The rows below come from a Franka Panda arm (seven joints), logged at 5 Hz.
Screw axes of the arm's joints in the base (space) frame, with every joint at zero. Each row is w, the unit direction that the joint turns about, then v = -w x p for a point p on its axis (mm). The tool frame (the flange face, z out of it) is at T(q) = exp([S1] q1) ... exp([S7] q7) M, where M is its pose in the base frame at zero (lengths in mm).
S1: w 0 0 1 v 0.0 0.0 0.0
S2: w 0 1 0 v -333.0 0.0 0.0
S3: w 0 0 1 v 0.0 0.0 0.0
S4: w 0 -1 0 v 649.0 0.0 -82.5
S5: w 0 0 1 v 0.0 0.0 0.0
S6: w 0 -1 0 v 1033.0 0.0 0.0
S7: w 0 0 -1 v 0.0 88.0 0.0
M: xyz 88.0 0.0 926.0 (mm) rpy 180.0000 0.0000 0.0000 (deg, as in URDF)
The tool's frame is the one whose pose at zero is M.
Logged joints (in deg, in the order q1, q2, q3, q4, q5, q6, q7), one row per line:
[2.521 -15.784 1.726 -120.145 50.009 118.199 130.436]
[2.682 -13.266 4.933 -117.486 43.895 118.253 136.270]
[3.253 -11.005 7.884 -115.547 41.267 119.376 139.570]
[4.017 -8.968 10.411 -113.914 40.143 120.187 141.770]
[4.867 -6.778 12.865 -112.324 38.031 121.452 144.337]
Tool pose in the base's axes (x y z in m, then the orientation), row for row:
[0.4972 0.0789 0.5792 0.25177 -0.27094 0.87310 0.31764]
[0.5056 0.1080 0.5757 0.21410 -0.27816 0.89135 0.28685]
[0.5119 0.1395 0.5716 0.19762 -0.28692 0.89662 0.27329]
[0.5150 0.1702 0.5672 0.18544 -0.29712 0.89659 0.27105]
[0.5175 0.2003 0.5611 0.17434 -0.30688 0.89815 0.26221]
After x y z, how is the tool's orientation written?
As a quaternion, w x y z.
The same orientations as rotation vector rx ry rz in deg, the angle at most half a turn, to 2 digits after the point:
[-42.23 136.08 49.51]
[-44.22 141.69 45.60]
[-46.01 143.79 43.83]
[-47.96 144.73 43.75]
[-49.84 145.87 42.58]

